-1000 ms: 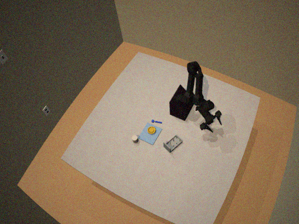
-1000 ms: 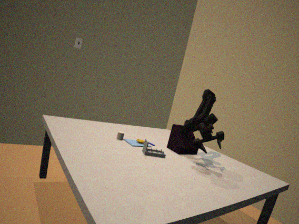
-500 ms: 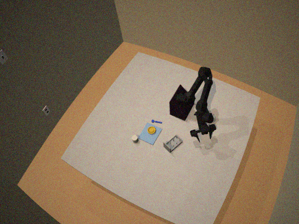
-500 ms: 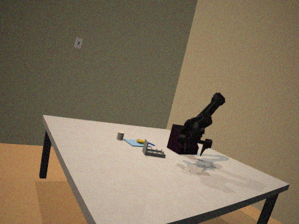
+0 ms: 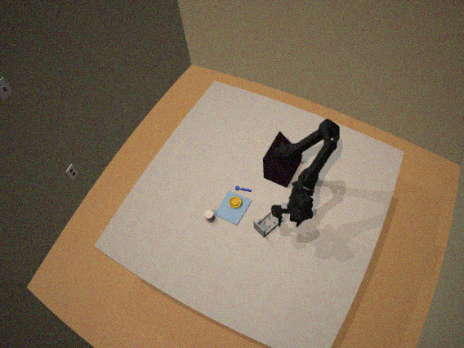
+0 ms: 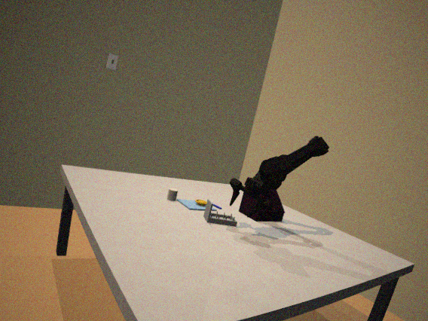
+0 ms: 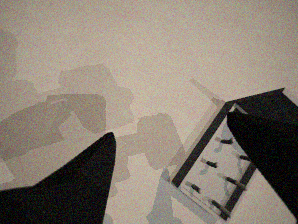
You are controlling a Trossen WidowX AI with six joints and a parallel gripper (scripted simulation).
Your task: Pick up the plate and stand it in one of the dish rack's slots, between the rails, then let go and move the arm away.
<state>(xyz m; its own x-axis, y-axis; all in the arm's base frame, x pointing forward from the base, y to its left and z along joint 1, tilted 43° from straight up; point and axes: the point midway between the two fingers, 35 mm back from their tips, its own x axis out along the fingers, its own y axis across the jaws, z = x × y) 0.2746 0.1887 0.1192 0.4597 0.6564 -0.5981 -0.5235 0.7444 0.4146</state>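
The yellow plate is 30 cm to the right of my gripper tip, 7 cm below it and 1 cm behind it. Also, from my gripper tip: grey dish rack 10 cm to the right, 6 cm below; then white cup 36 cm to the right, 12 cm ahead, 6 cm below; then blue spoon 32 cm to the right, 10 cm behind, 8 cm below.
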